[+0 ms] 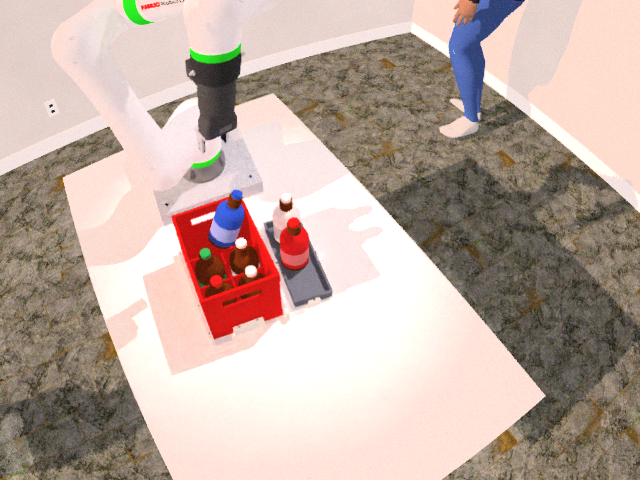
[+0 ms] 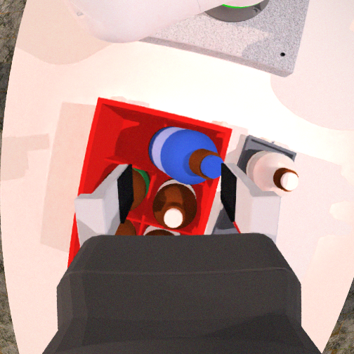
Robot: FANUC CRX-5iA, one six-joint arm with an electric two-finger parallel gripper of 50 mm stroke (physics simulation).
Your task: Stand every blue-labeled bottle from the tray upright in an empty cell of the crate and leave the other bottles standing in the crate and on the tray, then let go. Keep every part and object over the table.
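Places are measured from the arm's base along level axes (x ahead, y left, z up), in centimetres.
Pixels of known places: gripper, fingertip midpoint: (image 1: pixel 213 145); arm's base at its link origin: (image 1: pixel 201 163).
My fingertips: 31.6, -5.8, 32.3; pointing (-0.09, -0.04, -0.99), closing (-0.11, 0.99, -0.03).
For each thing: its top centre in the pictures, then the offset to it from my fingertips, as dx, dy, dz. "spot": a spot on its surface instead.
- blue-labeled bottle at its top centre: (image 1: pixel 225 195) +0.2, +1.0, -16.2
- red crate at its top centre: (image 1: pixel 248 231) +8.2, +2.4, -22.3
- grey tray at a spot on its surface: (image 1: pixel 310 284) spot: +19.2, +12.9, -39.3
- white bottle at its top centre: (image 1: pixel 285 197) +2.2, +16.2, -23.8
- red bottle at its top centre: (image 1: pixel 293 221) +10.2, +13.7, -23.8
- green-capped at its top centre: (image 1: pixel 204 252) +7.2, -9.1, -23.5
- red-capped at its top centre: (image 1: pixel 215 279) +15.7, -10.3, -23.5
The blue-labeled bottle (image 1: pixel 227 222) (image 2: pixel 182 155) is in the back right part of the red crate (image 1: pixel 268 302) (image 2: pixel 150 113). It leans, its blue cap tipped toward the crate's right wall, and it stands high above the rim. Its base is partly hidden, so I cannot tell what it rests on. My gripper (image 1: pixel 212 142) (image 2: pixel 176 181) is open and empty, above and apart from the bottle. On the grey tray (image 1: pixel 310 284) (image 2: pixel 252 144) stand a white bottle (image 1: pixel 281 219) (image 2: pixel 265 167) and a red bottle (image 1: pixel 294 248). No blue-labeled bottle shows on the tray.
Several brown bottles stand in the crate's front cells: green-capped (image 1: pixel 209 268), white-capped (image 1: pixel 244 258) (image 2: pixel 175 200), another white-capped (image 1: pixel 250 272) and red-capped (image 1: pixel 216 282). The back left cell shows no bottle. The robot's base plate (image 1: pixel 242 180) (image 2: pixel 250 52) lies behind the crate. A person (image 1: pixel 467 67) stands beyond the table.
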